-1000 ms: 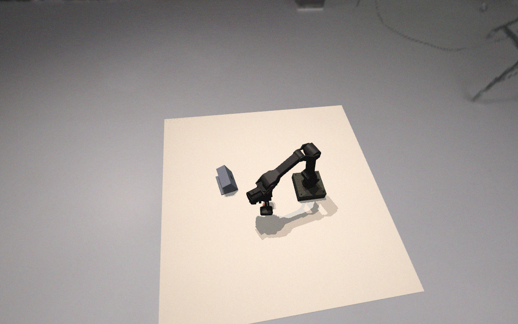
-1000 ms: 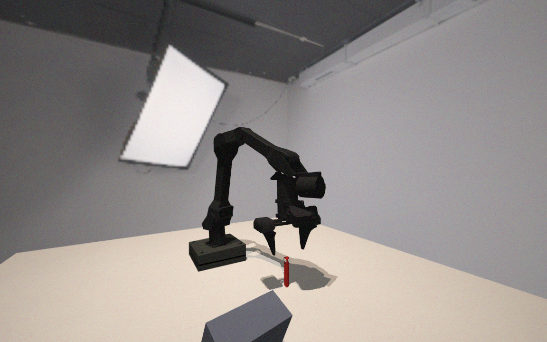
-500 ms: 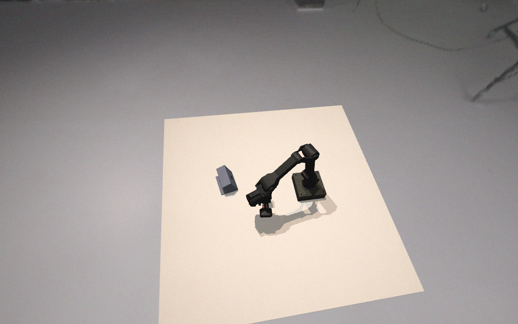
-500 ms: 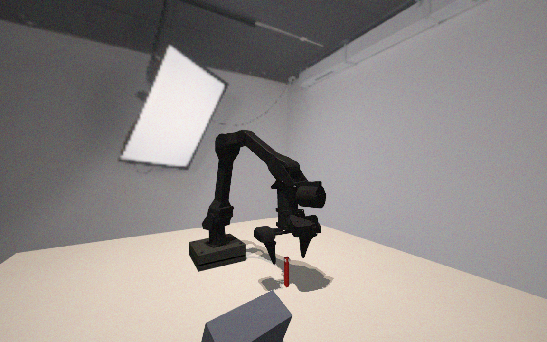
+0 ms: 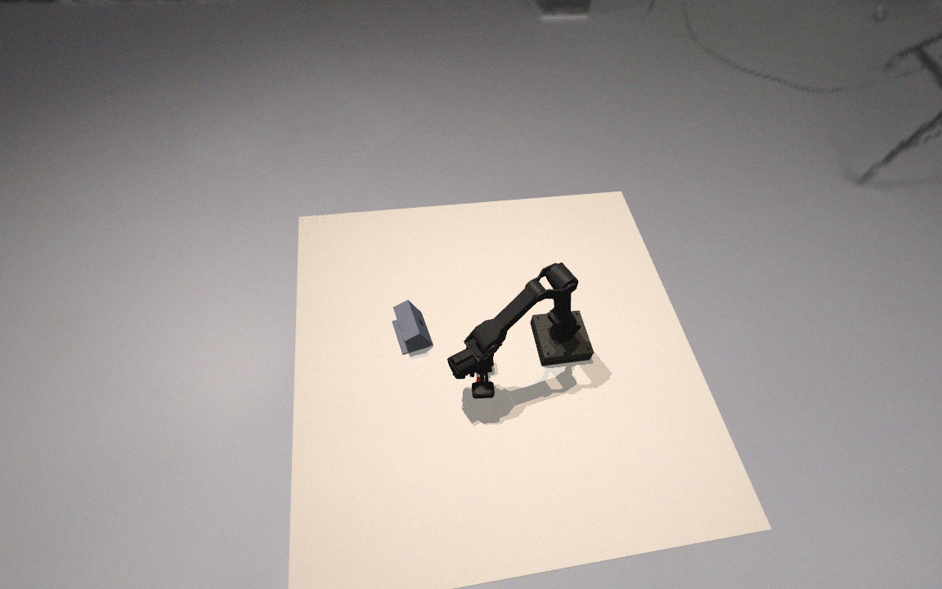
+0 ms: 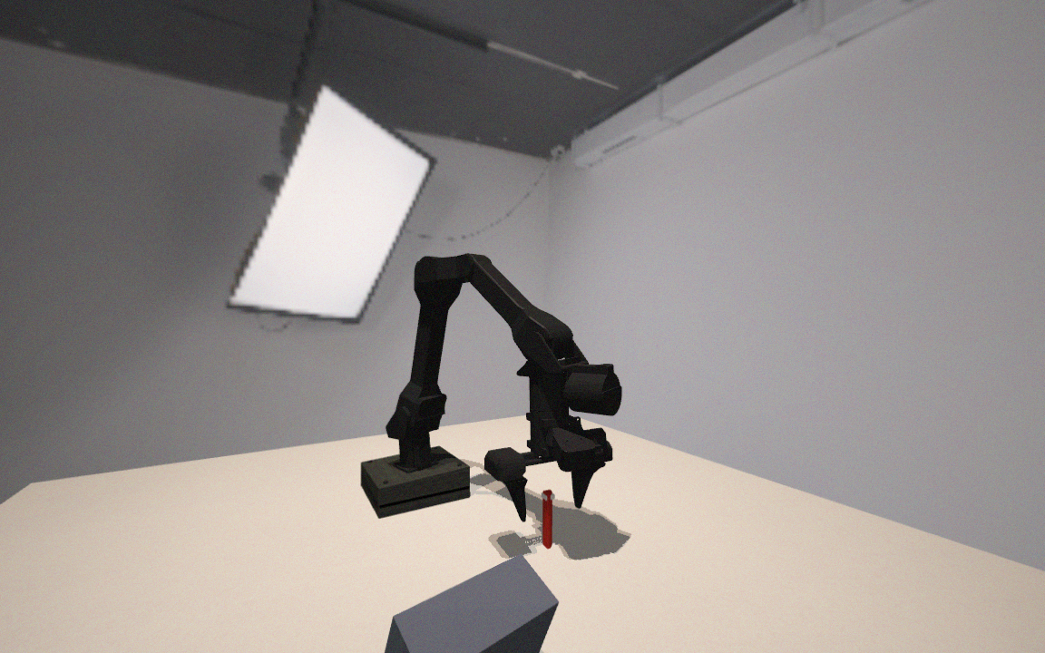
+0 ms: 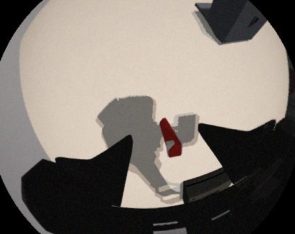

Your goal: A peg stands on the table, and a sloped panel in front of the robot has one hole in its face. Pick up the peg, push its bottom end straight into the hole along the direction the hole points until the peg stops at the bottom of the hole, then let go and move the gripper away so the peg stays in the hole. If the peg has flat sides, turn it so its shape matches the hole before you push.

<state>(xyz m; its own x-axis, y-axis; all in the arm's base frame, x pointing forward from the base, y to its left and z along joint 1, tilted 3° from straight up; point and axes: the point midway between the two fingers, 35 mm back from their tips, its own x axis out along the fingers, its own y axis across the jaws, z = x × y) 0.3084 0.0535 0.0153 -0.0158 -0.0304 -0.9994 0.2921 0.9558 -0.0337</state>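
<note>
My gripper tip is 1 cm below the thin red peg. The rest, counted from my gripper tip: grey sloped panel 13 cm ahead, 24 cm to the right.
</note>
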